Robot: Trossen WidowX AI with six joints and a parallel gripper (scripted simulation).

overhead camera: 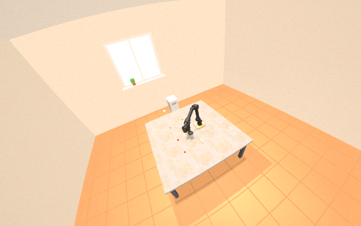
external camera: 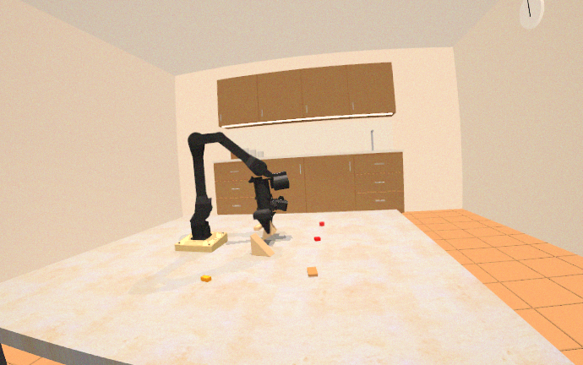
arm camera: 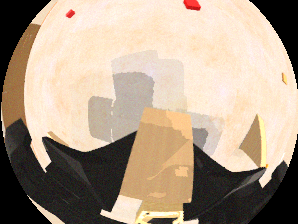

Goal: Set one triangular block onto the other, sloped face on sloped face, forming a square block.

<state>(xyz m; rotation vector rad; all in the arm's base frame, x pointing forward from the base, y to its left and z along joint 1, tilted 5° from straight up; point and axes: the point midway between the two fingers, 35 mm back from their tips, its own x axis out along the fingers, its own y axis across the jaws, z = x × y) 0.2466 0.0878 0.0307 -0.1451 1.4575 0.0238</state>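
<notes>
My gripper tip is now 1 cm below the tan triangular block. Also, from my gripper tip: yellow piece: 40 cm to the right, 6 cm behind, 3 cm below.
</notes>
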